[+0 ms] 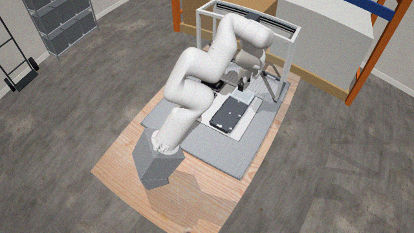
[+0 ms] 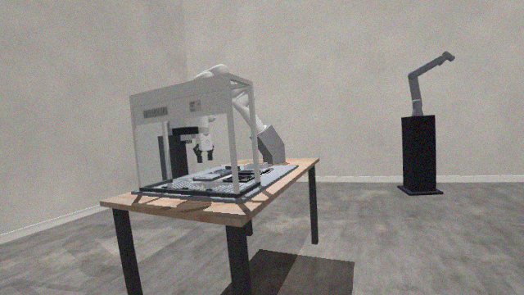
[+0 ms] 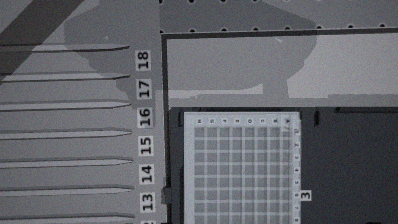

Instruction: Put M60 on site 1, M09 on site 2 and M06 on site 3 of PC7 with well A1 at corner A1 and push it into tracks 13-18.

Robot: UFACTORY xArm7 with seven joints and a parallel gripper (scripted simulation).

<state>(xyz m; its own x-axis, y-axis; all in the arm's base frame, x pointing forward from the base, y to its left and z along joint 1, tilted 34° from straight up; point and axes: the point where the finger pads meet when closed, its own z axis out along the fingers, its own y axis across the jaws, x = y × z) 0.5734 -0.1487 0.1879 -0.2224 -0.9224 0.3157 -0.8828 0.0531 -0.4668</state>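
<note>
My hand is 250 mm to the right of the 96-well plate M06, 170 mm past it and 80 mm above it. Also, from my hand: dark plate carrier PC7: 110 mm behind, 100 mm below, 30 mm to the left; clear plate: 90 mm below; white apron: 110 mm to the left, 110 mm below, 100 mm behind.
</note>
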